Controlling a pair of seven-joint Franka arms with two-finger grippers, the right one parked.
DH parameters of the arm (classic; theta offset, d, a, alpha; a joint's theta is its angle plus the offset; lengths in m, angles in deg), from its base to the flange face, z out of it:
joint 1: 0 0.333 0 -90
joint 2: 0 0 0 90
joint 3: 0 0.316 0.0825 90
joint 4: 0 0 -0.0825 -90
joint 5: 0 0.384 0 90
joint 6: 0 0 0.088 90
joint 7: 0 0.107 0 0
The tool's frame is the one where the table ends.
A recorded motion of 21 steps. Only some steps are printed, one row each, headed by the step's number.
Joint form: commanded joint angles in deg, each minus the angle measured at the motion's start. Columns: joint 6, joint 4, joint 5, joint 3, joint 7, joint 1, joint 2.
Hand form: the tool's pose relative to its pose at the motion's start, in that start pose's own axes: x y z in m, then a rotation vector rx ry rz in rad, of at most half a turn. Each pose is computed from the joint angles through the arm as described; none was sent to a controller.
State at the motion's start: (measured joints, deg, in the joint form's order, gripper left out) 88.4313 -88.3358 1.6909 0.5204 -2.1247 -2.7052 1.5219
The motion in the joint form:
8: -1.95 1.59 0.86 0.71 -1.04 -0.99 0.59
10: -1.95 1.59 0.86 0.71 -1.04 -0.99 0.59
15: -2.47 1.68 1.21 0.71 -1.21 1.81 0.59
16: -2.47 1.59 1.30 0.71 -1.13 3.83 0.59
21: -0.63 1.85 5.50 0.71 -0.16 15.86 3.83
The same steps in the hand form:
8: -0.0002 0.0010 -0.0044 0.0164 -0.0157 -0.0146
10: -0.0002 0.0010 -0.0044 0.0164 -0.0157 -0.0146
15: -0.0010 -0.0271 -0.0036 0.0212 -0.0249 -0.0668
16: -0.0016 -0.0469 -0.0022 0.0215 -0.0279 -0.1007
21: -0.0023 -0.1739 0.0284 0.0859 -0.0646 -0.2914

